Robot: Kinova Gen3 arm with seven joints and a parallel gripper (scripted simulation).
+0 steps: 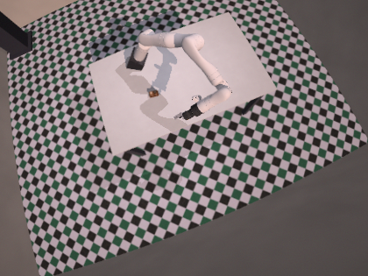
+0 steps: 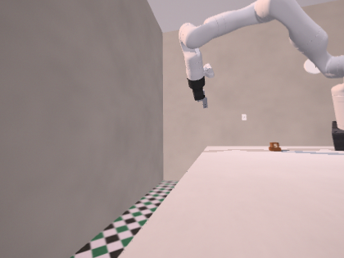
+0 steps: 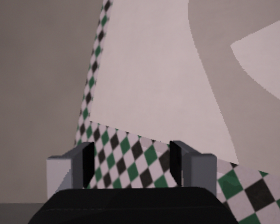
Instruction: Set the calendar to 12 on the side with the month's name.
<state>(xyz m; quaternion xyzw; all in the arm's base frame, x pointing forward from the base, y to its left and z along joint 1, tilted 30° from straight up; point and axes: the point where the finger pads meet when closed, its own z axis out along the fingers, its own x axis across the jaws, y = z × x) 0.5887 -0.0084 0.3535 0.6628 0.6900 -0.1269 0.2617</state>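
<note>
Now: hand 330 mm past the brown cube, 230 mm above it and 110 mm to the left of it. The rest, counted from my hand: brown wooden tray (330 mm behind, 250 mm below, 130 mm to the right).
</note>
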